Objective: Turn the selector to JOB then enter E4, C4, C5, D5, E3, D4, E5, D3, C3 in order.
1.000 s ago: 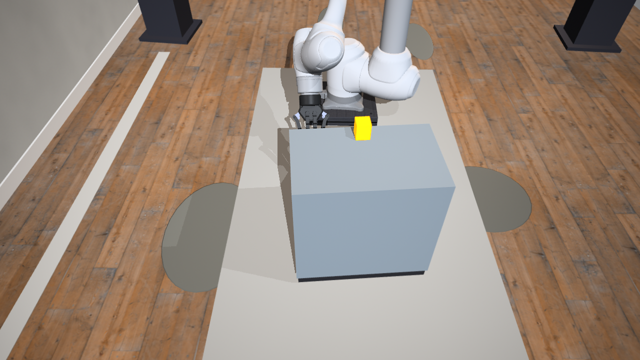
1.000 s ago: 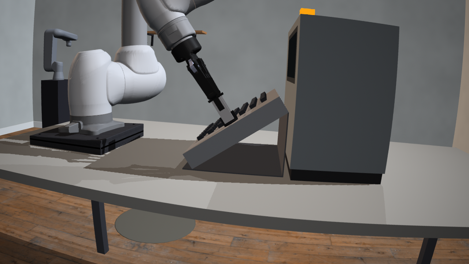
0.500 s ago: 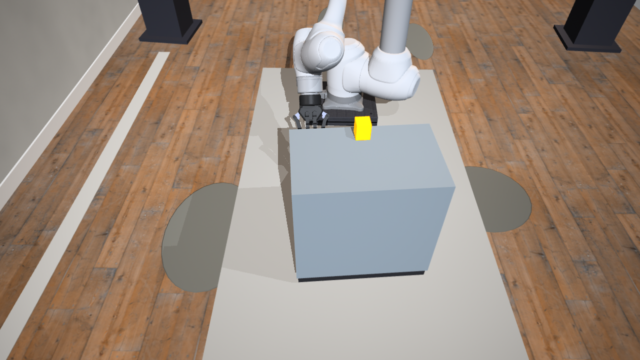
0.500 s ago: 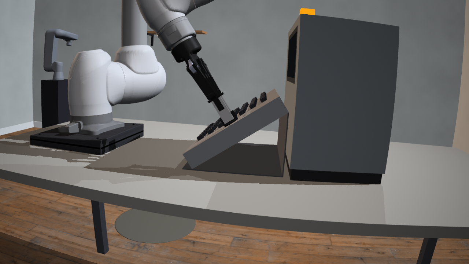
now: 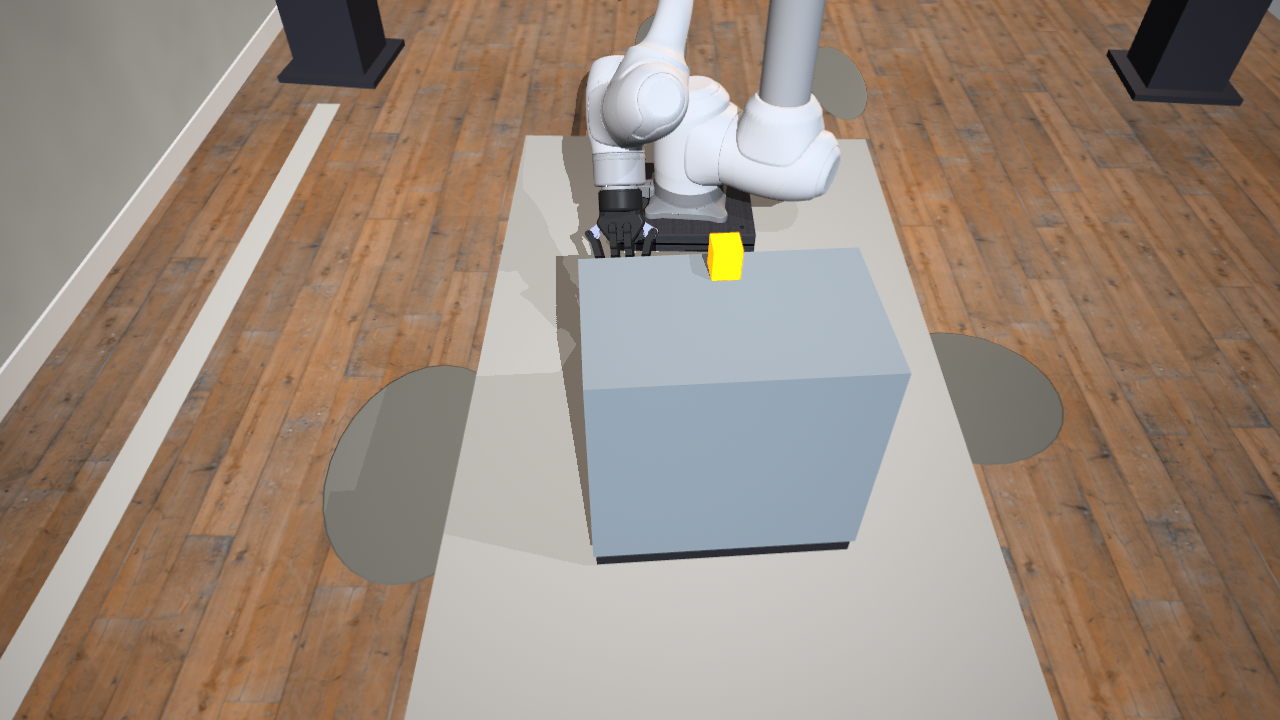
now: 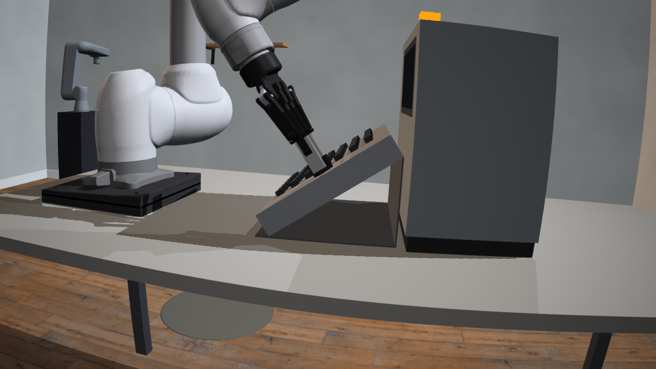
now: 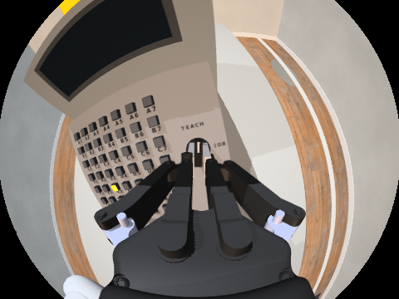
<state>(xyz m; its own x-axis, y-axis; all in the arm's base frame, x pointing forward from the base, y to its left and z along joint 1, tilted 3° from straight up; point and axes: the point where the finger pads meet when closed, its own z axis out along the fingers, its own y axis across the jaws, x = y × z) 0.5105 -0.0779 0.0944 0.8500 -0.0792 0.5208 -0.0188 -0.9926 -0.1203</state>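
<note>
Right now the sloped keypad panel is 120 mm to the left of my hand, 70 mm below it and 20 mm ahead of it. From my hand the other things lie so: black selector knob 20 mm below, 20 mm ahead; key 190 mm to the left, 50 mm below, 50 mm behind.
</note>
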